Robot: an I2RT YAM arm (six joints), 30 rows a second.
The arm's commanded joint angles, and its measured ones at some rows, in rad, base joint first. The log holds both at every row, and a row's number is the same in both.
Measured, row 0:
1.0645 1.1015 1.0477 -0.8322 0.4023 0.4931
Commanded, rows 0 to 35:
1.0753 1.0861 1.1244 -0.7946 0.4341 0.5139
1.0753 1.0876 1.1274 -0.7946 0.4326 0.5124
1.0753 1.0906 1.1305 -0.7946 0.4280 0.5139
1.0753 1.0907 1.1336 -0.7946 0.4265 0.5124
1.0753 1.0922 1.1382 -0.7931 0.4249 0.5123
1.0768 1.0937 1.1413 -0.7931 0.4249 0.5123
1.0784 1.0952 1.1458 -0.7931 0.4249 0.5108
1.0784 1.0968 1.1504 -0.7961 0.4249 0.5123
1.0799 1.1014 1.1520 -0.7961 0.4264 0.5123
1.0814 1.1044 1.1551 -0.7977 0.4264 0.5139
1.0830 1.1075 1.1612 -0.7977 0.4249 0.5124
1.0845 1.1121 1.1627 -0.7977 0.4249 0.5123
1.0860 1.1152 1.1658 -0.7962 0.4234 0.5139
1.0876 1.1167 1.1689 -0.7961 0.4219 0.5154
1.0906 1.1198 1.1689 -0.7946 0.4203 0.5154
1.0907 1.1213 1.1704 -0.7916 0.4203 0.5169
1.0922 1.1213 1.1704 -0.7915 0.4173 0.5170
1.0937 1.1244 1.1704 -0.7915 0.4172 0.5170
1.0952 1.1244 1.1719 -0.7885 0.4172 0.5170
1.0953 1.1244 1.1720 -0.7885 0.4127 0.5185
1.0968 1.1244 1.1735 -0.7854 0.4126 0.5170
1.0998 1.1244 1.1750 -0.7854 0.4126 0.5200
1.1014 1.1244 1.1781 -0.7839 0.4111 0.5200
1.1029 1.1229 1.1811 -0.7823 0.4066 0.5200
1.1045 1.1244 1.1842 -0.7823 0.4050 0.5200
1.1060 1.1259 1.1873 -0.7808 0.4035 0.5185
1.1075 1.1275 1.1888 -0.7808 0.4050 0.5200
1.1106 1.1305 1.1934 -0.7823 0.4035 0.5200
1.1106 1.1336 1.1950 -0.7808 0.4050 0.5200
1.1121 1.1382 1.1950 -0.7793 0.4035 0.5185
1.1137 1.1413 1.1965 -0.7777 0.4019 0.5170
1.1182 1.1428 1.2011 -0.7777 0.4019 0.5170
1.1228 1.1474 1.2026 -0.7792 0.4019 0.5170
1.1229 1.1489 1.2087 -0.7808 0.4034 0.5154
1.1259 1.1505 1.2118 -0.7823 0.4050 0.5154
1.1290 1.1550 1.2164 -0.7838 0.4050 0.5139
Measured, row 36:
1.1084 1.1595 1.1336 -0.8711 0.4091 0.4911
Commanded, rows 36 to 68:
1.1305 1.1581 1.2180 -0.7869 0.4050 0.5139
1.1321 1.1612 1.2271 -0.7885 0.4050 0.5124
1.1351 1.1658 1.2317 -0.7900 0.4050 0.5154
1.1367 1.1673 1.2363 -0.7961 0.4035 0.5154
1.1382 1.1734 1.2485 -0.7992 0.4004 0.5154
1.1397 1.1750 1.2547 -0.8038 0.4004 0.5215
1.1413 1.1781 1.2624 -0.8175 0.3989 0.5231
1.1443 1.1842 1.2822 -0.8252 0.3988 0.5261
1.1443 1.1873 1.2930 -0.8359 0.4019 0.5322
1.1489 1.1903 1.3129 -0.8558 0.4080 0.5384
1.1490 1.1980 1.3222 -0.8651 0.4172 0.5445
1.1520 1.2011 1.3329 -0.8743 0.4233 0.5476
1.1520 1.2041 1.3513 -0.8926 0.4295 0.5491
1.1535 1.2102 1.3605 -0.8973 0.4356 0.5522
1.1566 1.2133 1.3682 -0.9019 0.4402 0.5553
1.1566 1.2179 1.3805 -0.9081 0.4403 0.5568
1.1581 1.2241 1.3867 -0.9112 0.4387 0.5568
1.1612 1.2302 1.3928 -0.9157 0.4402 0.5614
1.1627 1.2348 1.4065 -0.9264 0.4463 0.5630
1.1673 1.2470 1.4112 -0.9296 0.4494 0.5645
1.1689 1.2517 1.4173 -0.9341 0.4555 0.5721
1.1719 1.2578 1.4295 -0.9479 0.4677 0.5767
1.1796 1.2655 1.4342 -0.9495 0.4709 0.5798
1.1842 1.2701 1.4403 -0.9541 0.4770 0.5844
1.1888 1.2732 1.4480 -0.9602 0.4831 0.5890
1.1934 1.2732 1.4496 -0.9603 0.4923 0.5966
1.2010 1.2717 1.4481 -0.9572 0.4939 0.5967
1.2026 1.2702 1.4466 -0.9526 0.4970 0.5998
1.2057 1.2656 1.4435 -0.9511 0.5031 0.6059
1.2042 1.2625 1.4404 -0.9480 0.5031 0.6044
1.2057 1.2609 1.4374 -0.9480 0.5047 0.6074
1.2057 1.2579 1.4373 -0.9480 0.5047 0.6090
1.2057 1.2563 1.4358 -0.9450 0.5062 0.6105
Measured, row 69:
1.1862 1.2678 1.4021 -1.0481 0.5350 0.5556
